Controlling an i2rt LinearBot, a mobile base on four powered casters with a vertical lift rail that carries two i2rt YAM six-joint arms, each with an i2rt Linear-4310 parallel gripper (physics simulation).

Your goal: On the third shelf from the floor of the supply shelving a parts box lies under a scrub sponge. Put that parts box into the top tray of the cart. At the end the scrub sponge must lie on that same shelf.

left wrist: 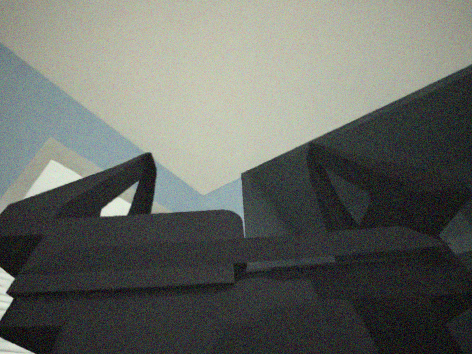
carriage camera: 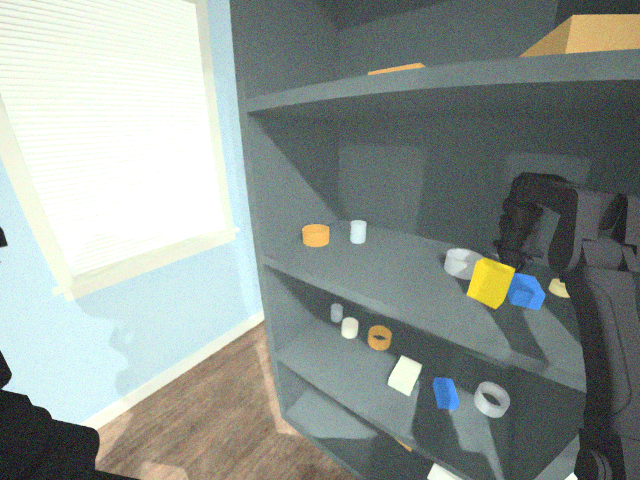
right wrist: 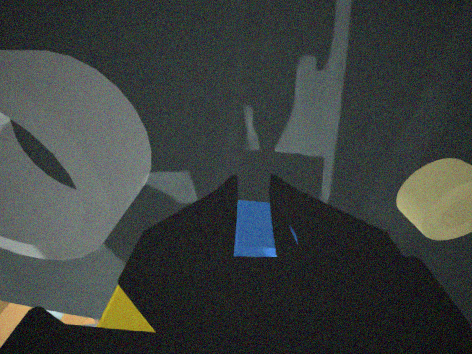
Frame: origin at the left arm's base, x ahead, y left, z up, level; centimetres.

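Where they show: left gripper, fingertip midpoint: [left wrist: 231,156]; right gripper, fingertip midpoint: [right wrist: 253,183].
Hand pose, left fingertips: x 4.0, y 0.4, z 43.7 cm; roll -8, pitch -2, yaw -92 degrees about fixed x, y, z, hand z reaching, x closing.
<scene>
After its pixels a point has its place.
On the third shelf [carriage camera: 382,276] {x 49.1, y -45.2, z 7.2 cm}, a yellow block [carriage camera: 490,283] {x 36.9, y -67.0, z 12.7 cm} [right wrist: 124,316] {x 42.1, y -68.9, z 12.8 cm} stands tilted beside or against a blue block [carriage camera: 526,291] {x 35.6, y -75.6, z 11.2 cm} [right wrist: 254,227] {x 44.1, y -78.4, z 9.7 cm}. I cannot tell for certain which is the scrub sponge and which the parts box, nor whether one rests on the other. My right gripper [carriage camera: 516,264] [right wrist: 253,183] {x 46.0, y -79.1, z 7.9 cm} is nearly closed and empty; its fingers are just behind the blue block in the carriage view, and blue shows beyond the narrow gap in the right wrist view. My left gripper [left wrist: 231,156] {x 4.0, y 0.4, z 43.7 cm} is open and empty, facing the ceiling. The cart does not show.
A grey ring [carriage camera: 457,262] {x 49.1, y -65.3, z 11.5 cm} [right wrist: 110,135] {x 52.0, y -74.2, z 10.2 cm} and a pale yellow round piece [carriage camera: 558,287] {x 39.6, y -88.6, z 9.3 cm} [right wrist: 435,200] {x 42.3, y -89.0, z 9.6 cm} flank the blocks. An orange ring [carriage camera: 315,236] {x 68.2, y -25.8, z 11.1 cm} and a light cylinder [carriage camera: 358,231] {x 71.2, y -40.7, z 11.8 cm} stand farther left. A shelf board [carriage camera: 444,74] {x 34.1, y -48.3, z 51.5 cm} spans above; the lower shelf [carriage camera: 330,356] {x 61.0, y -31.3, z -38.5 cm} holds several small objects.
</scene>
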